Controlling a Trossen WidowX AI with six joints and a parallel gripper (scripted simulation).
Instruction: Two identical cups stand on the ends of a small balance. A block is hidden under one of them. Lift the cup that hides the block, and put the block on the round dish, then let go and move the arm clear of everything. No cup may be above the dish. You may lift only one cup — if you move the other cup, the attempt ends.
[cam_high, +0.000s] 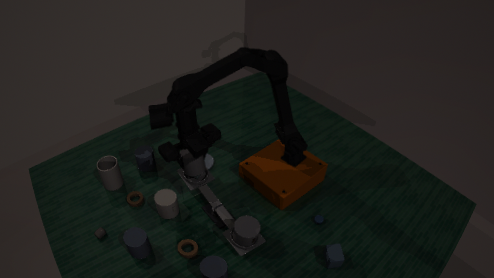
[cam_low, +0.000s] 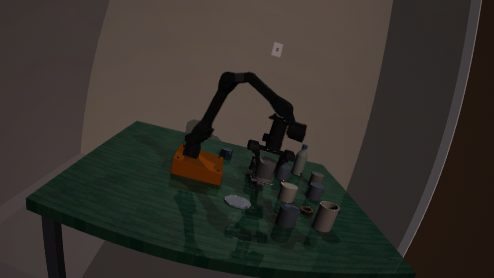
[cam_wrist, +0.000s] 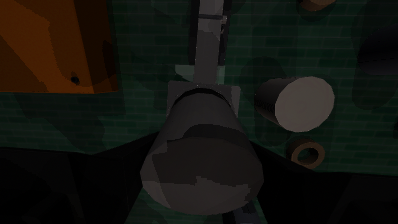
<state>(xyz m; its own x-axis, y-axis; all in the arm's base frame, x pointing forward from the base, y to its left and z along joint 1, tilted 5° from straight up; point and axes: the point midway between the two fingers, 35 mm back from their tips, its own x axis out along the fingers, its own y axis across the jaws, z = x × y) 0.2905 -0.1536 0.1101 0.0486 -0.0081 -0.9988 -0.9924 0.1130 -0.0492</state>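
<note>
The block is 30 mm below my gripper tip and 10 mm to the left of it. From my gripper tip the other things lie so: bottle: 420 mm to the left, 290 mm ahead; round dish: 110 mm below, 100 mm to the right, 90 mm behind; balance: 130 mm to the left, 80 mm below, 20 mm ahead.
</note>
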